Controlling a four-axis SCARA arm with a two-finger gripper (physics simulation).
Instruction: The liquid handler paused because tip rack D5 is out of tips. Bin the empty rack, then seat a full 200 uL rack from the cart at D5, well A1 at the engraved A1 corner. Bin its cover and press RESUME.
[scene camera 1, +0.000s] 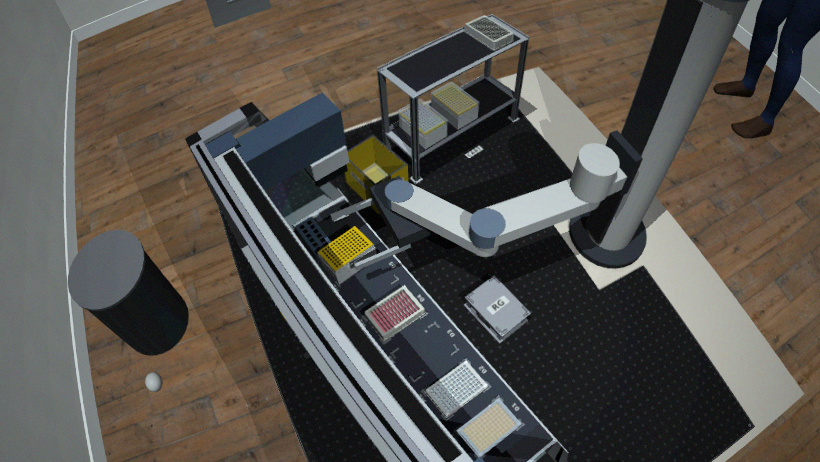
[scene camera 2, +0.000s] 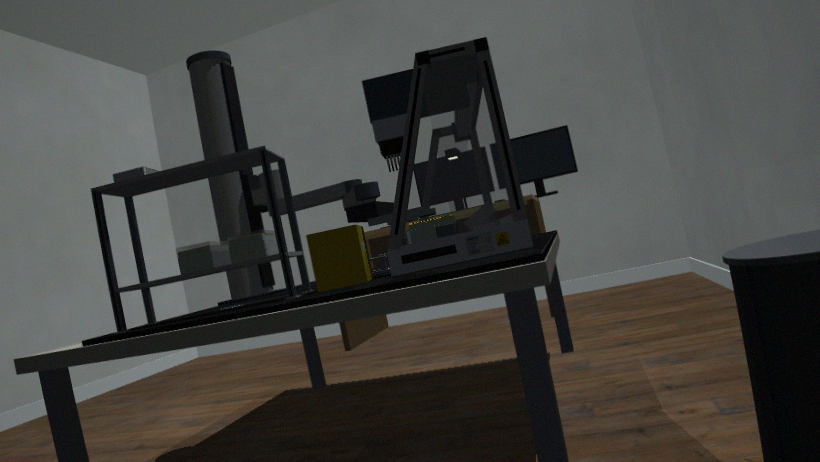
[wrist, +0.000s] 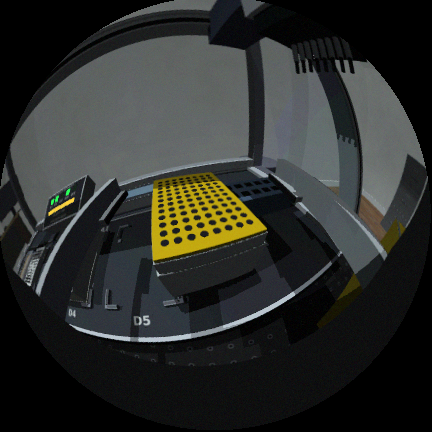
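A yellow-topped rack with dark, empty holes stands top up in the D5 area, askew and shifted towards the dark blue holder. Corner brackets show beside it; whether it sits level is unclear. My gripper is open, its two long fingers on either side of the rack, with gaps. The yellow bin stands beside the deck. The cart holds a pale rack and a yellow-topped rack on its lower shelf. The engraved A1 is unreadable.
A red-welled plate sits at D4, a white plate at D2, a tan one at D1. A grey rack is on the cart's top. An RG box lies on the mat. A lit screen is at the left.
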